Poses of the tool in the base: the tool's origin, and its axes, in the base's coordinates. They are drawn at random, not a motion.
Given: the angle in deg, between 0 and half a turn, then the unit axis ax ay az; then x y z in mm.
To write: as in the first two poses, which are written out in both.
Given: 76.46 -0.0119 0.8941 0.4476 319 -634 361
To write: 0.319 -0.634 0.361 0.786 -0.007 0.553 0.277
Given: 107.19 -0.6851 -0.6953 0.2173 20 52 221
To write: 0.020 0.052 0.221 0.593 -0.551 -0.560 0.175
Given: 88.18 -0.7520 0.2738 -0.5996 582 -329 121
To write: 0.582 -0.329 0.121 0.718 -0.523 0.191 -0.417
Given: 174.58 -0.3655 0.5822 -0.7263 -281 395 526
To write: -0.281 0.395 0.526 0.047 -0.365 0.582 -0.725
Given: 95.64 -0.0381 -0.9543 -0.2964 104 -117 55
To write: 0.104 -0.117 0.055 0.671 -0.028 -0.707 -0.220
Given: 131.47 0.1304 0.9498 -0.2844 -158 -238 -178
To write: -0.158 -0.238 -0.178 0.411 0.119 0.866 -0.259
